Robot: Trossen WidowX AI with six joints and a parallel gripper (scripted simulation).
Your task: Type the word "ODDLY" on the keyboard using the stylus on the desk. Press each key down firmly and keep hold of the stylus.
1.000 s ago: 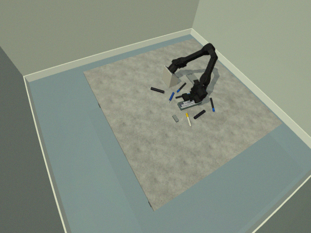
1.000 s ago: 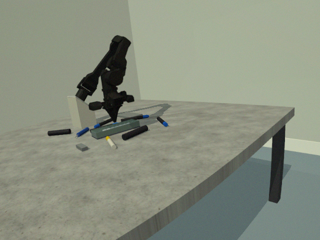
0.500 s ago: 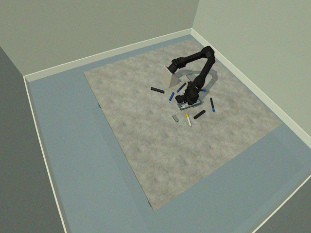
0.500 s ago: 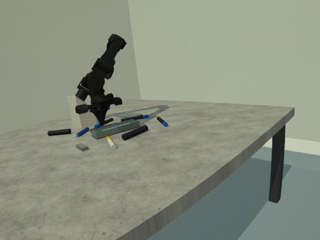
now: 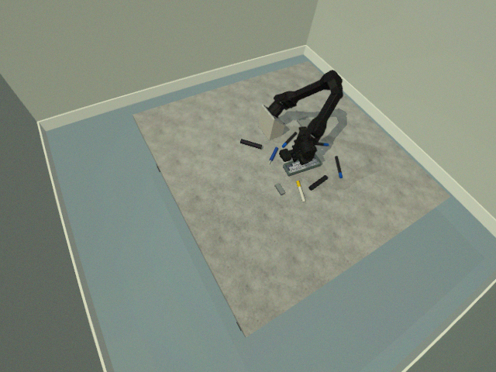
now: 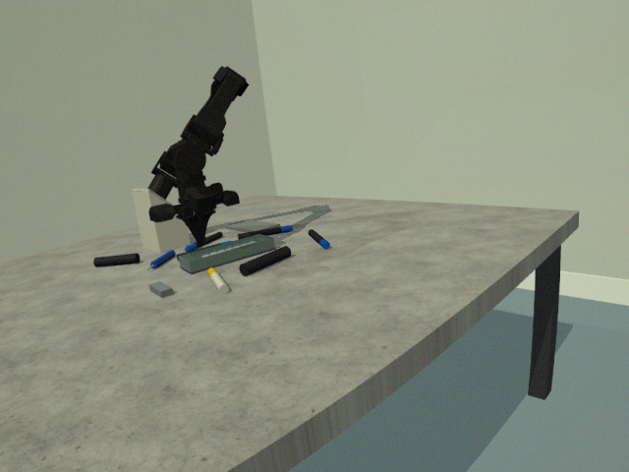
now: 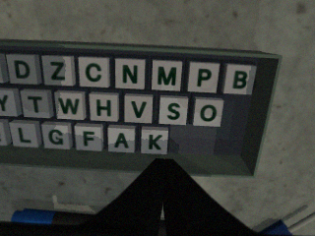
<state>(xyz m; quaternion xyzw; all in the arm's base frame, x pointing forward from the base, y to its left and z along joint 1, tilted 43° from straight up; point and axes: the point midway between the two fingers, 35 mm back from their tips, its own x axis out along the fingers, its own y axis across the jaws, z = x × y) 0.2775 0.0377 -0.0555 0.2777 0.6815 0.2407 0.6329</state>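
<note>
Right now the stylus is 90 mm behind my gripper tip, 80 mm to the right of it and 30 mm below it. Also, from my gripper tip: grey eraser: 140 mm to the right, 100 mm ahead, 30 mm below; then stylus tip: 110 mm to the right, 60 mm behind, 30 mm below; then yellow-capped white marker: 140 mm ahead, 50 mm to the right, 30 mm below.
</note>
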